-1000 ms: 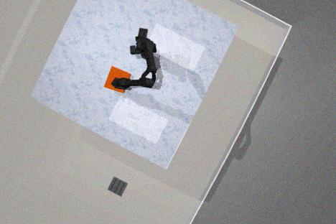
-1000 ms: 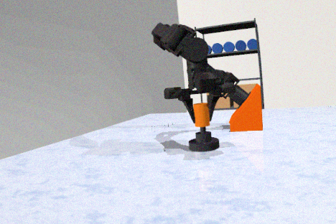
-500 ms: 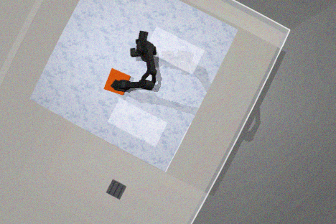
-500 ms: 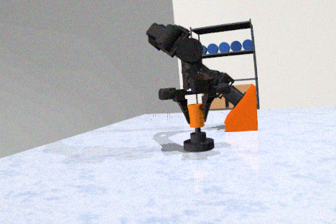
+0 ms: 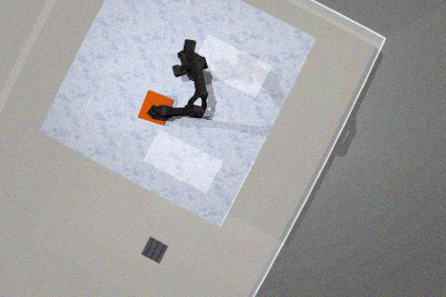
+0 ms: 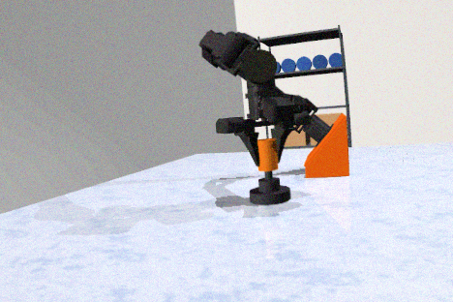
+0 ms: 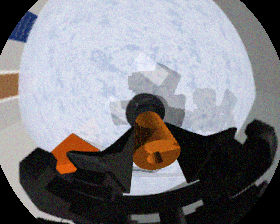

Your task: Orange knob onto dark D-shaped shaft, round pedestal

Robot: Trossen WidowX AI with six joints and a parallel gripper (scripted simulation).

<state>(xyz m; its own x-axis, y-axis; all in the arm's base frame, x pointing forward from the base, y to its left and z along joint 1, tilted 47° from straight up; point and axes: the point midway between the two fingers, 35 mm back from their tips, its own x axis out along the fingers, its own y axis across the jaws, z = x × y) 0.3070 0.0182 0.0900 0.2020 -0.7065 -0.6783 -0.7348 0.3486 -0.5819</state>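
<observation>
My gripper tip is now 20 mm below the orange knob. From my gripper tip the other things lie so: dark round pedestal 40 mm below.
</observation>
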